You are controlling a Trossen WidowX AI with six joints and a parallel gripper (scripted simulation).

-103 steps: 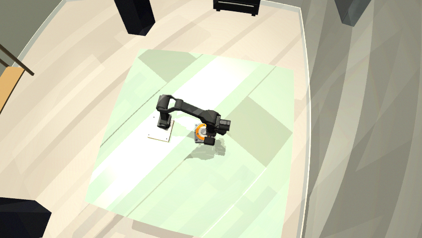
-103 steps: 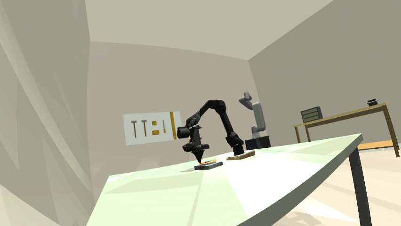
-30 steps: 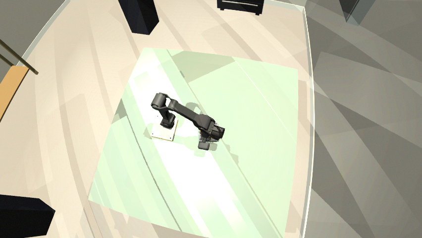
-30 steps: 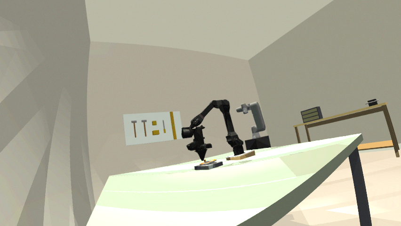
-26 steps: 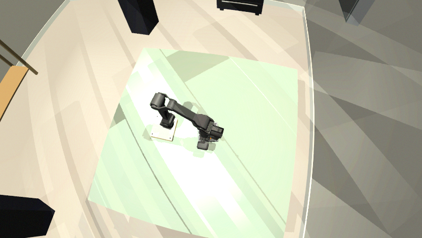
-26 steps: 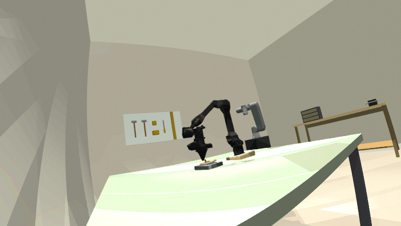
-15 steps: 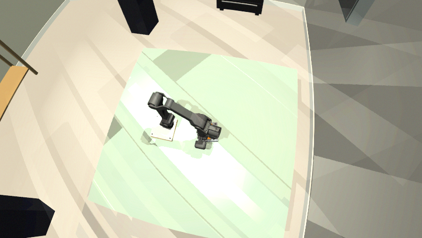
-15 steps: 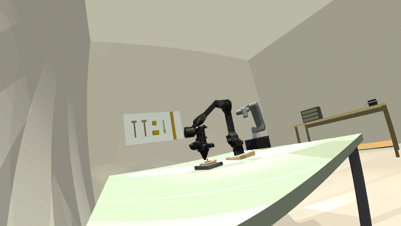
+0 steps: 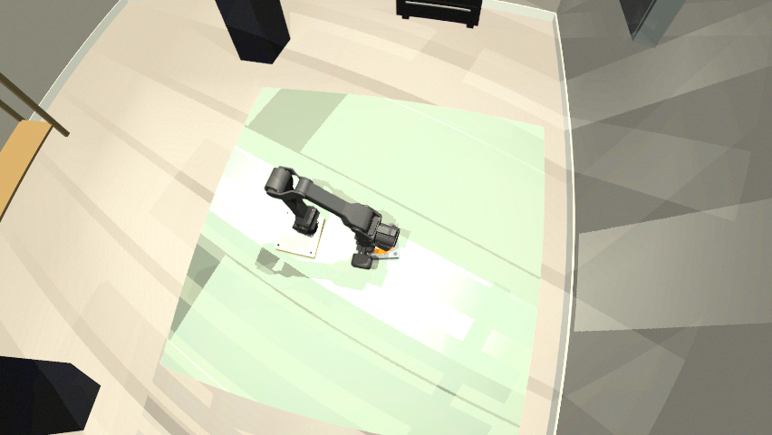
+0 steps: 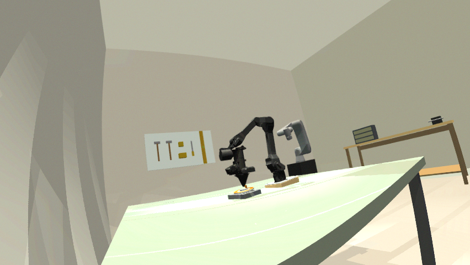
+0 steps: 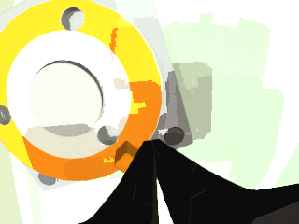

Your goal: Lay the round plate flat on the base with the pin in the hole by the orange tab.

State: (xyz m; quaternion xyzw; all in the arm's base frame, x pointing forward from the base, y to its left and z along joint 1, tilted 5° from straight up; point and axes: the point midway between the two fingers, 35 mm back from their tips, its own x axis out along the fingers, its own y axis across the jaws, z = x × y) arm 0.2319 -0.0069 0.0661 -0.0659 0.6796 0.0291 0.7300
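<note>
Now: the round plate 3 cm to the left of my gripper tip, 1 cm below it and 1 cm ahead of it. From my gripper tip the other things lie so: base 5 cm to the left, 2 cm below, 2 cm ahead.
</note>
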